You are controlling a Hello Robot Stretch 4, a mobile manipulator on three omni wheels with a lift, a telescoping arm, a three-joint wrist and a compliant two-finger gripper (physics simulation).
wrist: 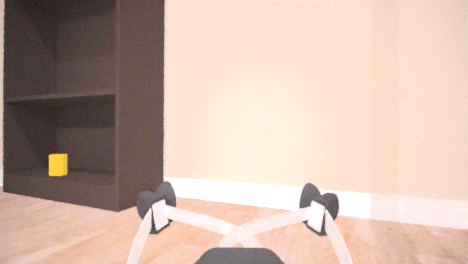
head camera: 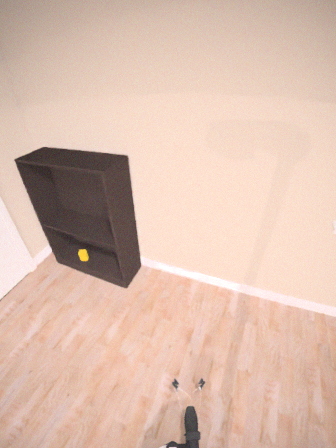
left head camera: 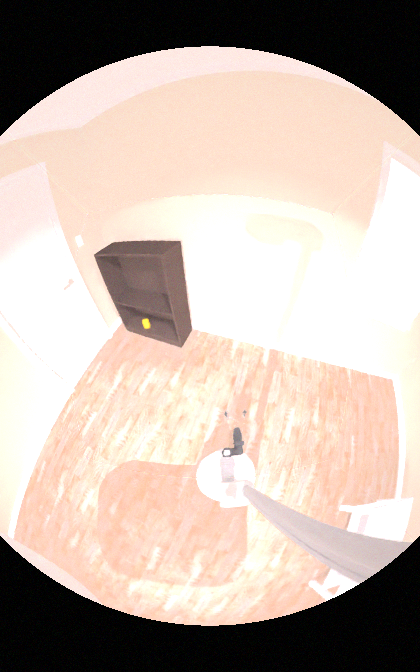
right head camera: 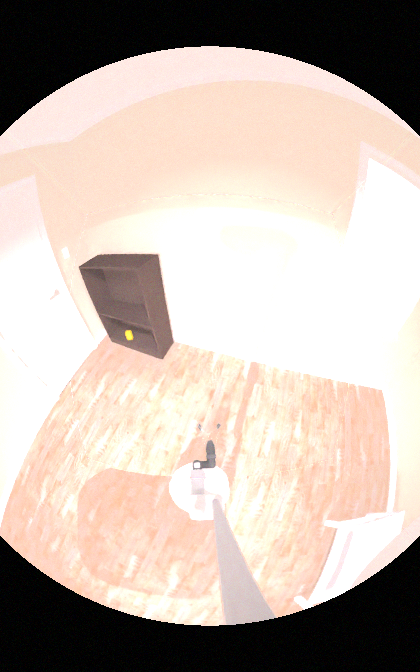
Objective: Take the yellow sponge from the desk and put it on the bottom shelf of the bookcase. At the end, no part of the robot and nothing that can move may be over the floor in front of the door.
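Frame: origin at the robot's base, x ahead, y left, z up, level; centimetres.
Seen in the pictures: gripper, fingertip midpoint: (wrist: 237, 198) (head camera: 188, 378).
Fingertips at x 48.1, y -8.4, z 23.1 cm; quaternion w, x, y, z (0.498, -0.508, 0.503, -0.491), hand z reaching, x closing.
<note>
A point is followed by its place in that frame.
The yellow sponge (head camera: 83, 255) @(x 148.3, y 79.2, z 14.2 cm) (left head camera: 146, 323) (right head camera: 129, 335) (wrist: 58, 165) @(x 148.4, y 78.8, z 12.2 cm) stands upright on the bottom shelf of the dark bookcase (head camera: 123, 220) @(x 136.6, y 34.0, z 61.1 cm) (left head camera: 180, 295) (right head camera: 159, 310) (wrist: 141, 100) @(x 136.9, y 33.9, z 42.3 cm). My gripper (head camera: 188, 384) @(x 48.1, y -8.4, z 23.1 cm) (left head camera: 235, 414) (right head camera: 209, 427) (wrist: 237, 198) @(x 48.1, y -8.4, z 23.1 cm) is open, with no object between its fingertips. It is over the floor, to the right of the bookcase and apart from it and the sponge. The white door (left head camera: 37, 260) (right head camera: 25, 280) is at the left, beyond the bookcase. Part of it also shows at the left edge of the head camera view.
White furniture (left head camera: 382, 520) (right head camera: 350, 550), bright and partly cut off, stands at the lower right of both side head views. A bright window or opening is at the right. The wall with a white baseboard (head camera: 225, 284) @(x 125.7, y -45.0, z 2.1 cm) (wrist: 260, 199) @(x 136.1, y -17.8, z 0.2 cm) runs right from the bookcase.
</note>
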